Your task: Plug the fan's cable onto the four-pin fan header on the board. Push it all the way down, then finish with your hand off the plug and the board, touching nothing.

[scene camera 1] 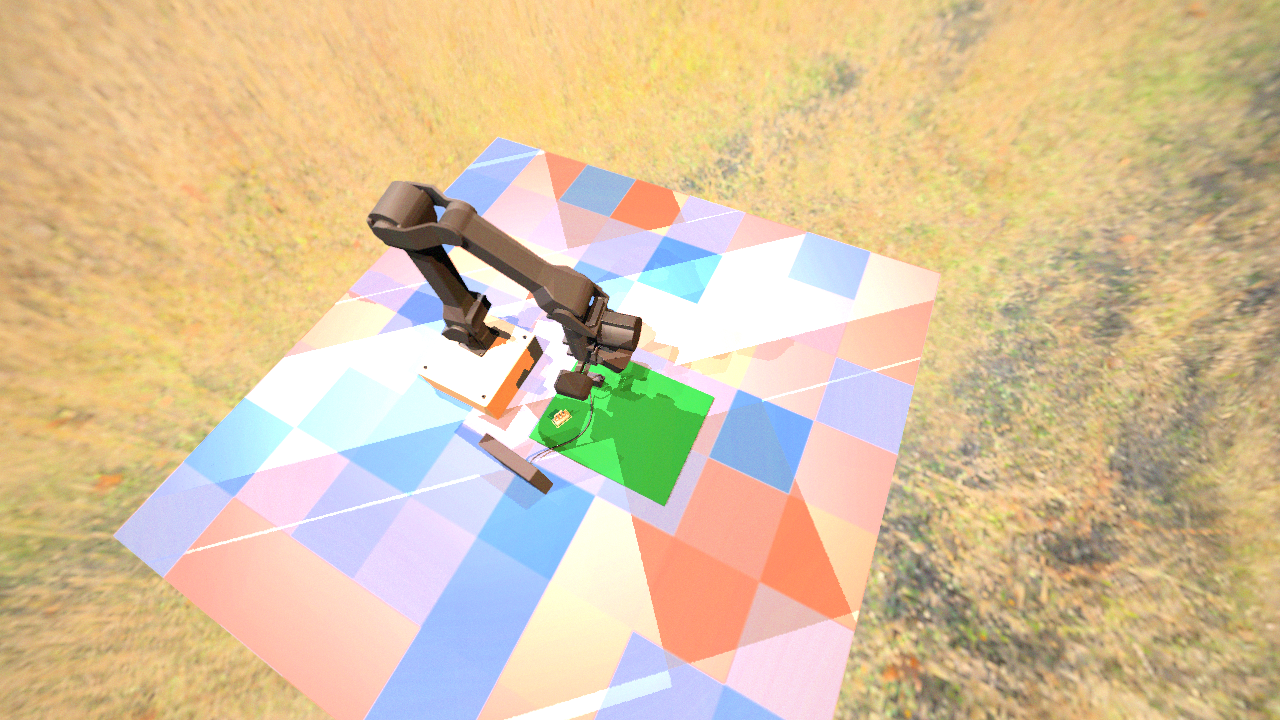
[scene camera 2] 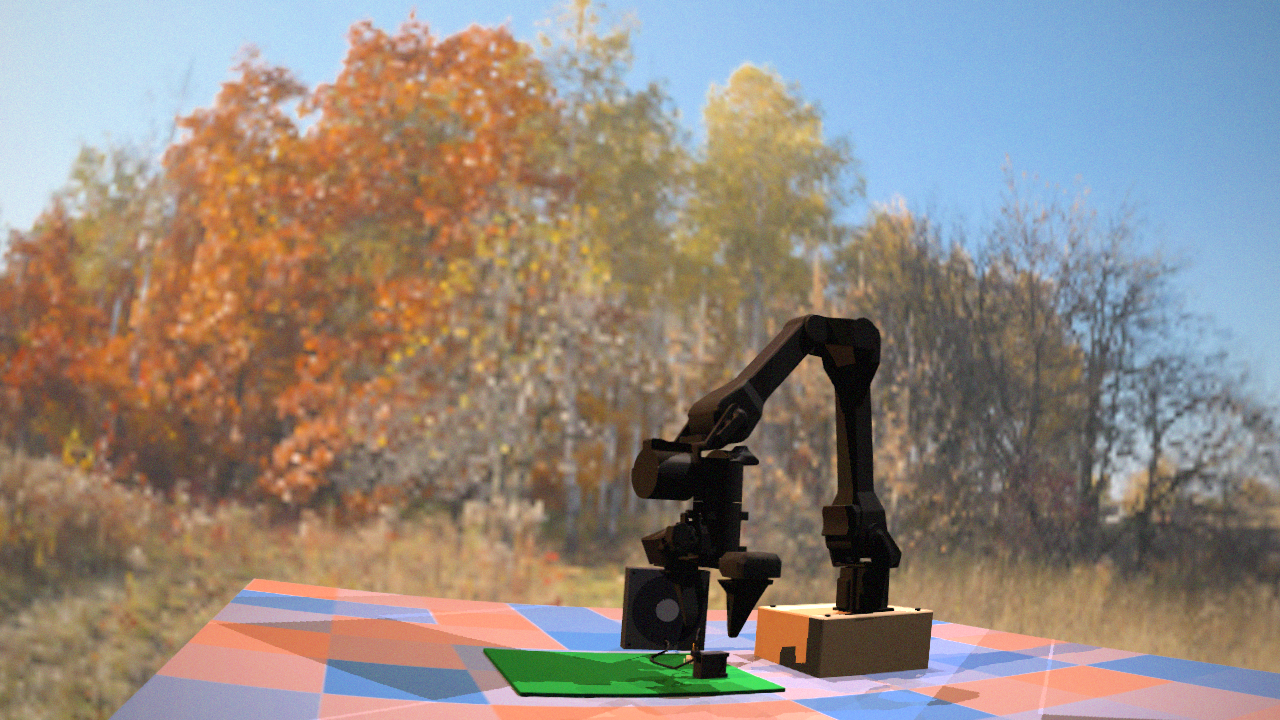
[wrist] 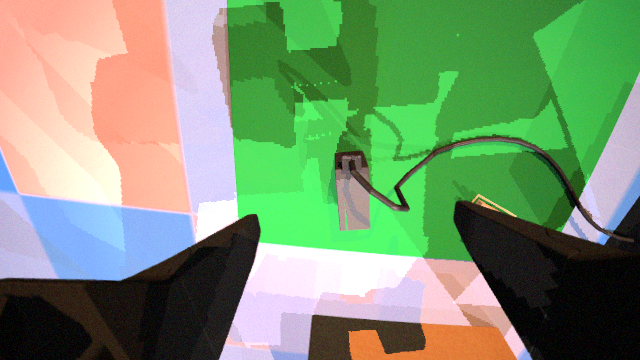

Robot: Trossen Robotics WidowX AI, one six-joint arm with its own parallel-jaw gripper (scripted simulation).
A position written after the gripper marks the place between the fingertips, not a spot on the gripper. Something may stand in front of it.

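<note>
Gripper [scene camera 2: 710, 631] [scene camera 1: 592, 370] [wrist: 354, 217], open, holds nothing. Black fan [scene camera 2: 651, 614] [scene camera 1: 514, 462]. Green board [scene camera 1: 643, 425] [wrist: 303, 87]. Dark plug [wrist: 350, 192].
</note>
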